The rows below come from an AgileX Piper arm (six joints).
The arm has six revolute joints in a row. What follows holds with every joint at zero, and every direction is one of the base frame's.
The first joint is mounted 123 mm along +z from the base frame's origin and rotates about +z.
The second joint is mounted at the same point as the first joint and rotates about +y.
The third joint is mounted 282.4 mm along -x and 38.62 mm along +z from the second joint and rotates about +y.
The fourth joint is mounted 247.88 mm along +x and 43.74 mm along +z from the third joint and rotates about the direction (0.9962, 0, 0.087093).
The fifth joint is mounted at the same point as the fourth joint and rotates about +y.
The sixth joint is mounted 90.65 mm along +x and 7.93 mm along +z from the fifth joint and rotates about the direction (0.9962, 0, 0.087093).
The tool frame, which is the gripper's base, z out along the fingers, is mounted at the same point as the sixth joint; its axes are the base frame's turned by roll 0, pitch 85.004 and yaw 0 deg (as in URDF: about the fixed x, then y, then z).
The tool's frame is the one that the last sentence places.
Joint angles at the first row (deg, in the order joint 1, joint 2, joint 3, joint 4, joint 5, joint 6):
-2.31 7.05 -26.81 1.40 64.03 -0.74
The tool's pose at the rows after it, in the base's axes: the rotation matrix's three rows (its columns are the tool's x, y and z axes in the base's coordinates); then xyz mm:
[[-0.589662 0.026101 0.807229], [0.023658 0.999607 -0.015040], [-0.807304 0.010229 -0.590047]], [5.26 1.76 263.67]
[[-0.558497 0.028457 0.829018], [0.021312 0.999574 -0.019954], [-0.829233 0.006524 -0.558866]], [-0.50 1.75 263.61]
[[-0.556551 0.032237 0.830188], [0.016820 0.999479 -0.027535], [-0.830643 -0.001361 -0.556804]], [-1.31 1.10 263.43]
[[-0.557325 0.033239 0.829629], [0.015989 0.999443 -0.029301], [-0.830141 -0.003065 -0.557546]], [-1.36 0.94 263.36]
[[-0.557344 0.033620 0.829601], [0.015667 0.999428 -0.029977], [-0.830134 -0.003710 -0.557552]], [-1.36 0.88 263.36]
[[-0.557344 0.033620 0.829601], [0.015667 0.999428 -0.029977], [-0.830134 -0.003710 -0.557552]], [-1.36 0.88 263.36]
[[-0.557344 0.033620 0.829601], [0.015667 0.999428 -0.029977], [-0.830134 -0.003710 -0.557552]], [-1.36 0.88 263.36]
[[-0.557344 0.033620 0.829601], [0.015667 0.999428 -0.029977], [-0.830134 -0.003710 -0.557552]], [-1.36 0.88 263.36]
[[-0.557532 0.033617 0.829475], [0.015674 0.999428 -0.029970], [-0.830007 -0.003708 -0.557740]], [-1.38 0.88 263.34]
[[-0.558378 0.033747 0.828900], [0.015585 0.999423 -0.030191], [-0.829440 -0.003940 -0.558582]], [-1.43 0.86 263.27]
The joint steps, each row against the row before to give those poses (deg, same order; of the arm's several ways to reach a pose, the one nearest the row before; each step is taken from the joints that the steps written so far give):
-0.32 -3.28 0.00 0.00 0.19 -0.06
-0.06 -2.31 0.00 -0.20 0.11 0.00
0.00 -0.27 0.00 -0.48 0.12 -0.04
0.00 0.00 0.00 -0.11 0.05 0.00
0.00 0.00 0.00 -0.04 0.00 -0.01
0.00 0.00 0.00 0.00 0.00 0.00
0.00 0.00 0.00 0.00 0.00 0.00
0.00 0.00 0.00 0.00 0.00 0.00
0.00 0.00 0.00 0.00 0.02 0.01
0.00 0.00 0.00 -0.02 0.06 -0.01

